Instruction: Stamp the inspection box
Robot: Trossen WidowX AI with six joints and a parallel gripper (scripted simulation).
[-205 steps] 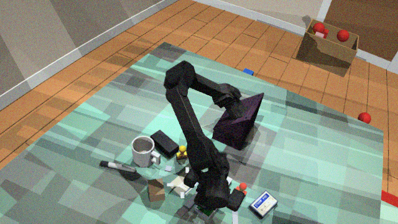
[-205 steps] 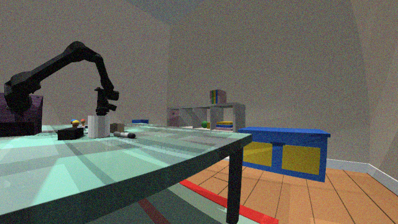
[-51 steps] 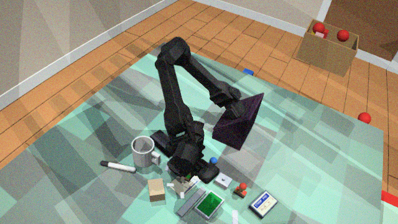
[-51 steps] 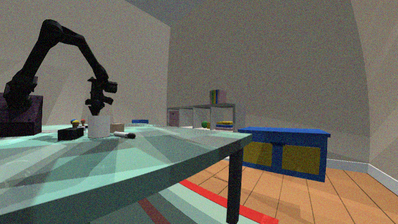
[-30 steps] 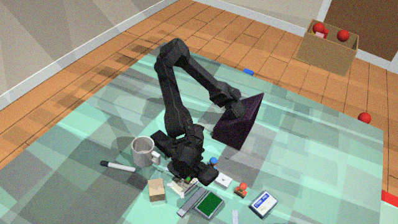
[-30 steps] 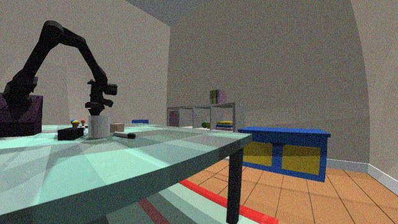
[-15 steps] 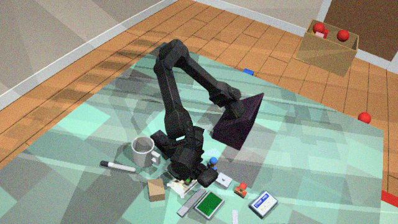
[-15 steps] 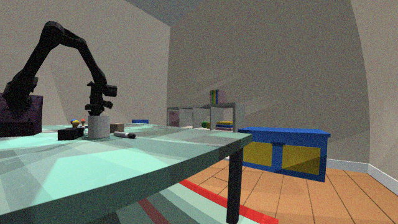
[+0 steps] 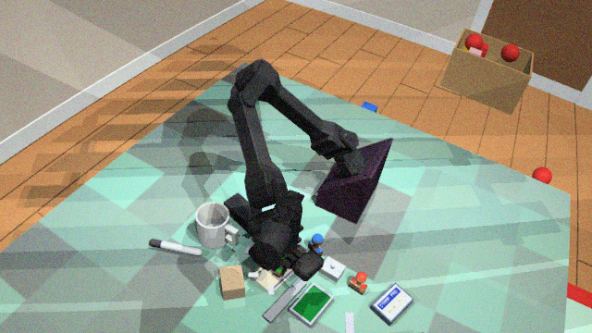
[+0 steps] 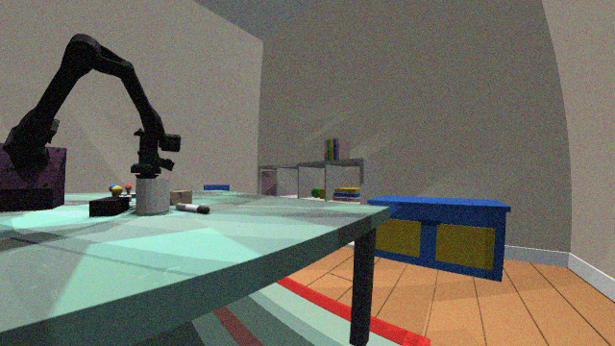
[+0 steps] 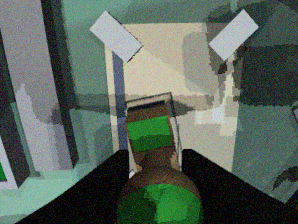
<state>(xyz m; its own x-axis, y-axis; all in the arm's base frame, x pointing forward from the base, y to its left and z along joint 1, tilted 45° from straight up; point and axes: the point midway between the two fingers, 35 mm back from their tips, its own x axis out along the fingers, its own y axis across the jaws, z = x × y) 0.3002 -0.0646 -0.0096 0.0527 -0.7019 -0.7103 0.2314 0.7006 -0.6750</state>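
Right now my gripper tip is 3 cm above the beige card and 1 cm to the left of it. Also, from my gripper tip: blue-knobbed stamp 10 cm behind, 4 cm to the left, 1 cm below; then grey bar 6 cm ahead, 5 cm to the left, 2 cm below; then dark green ink pad 10 cm to the left, 4 cm ahead, 3 cm below.
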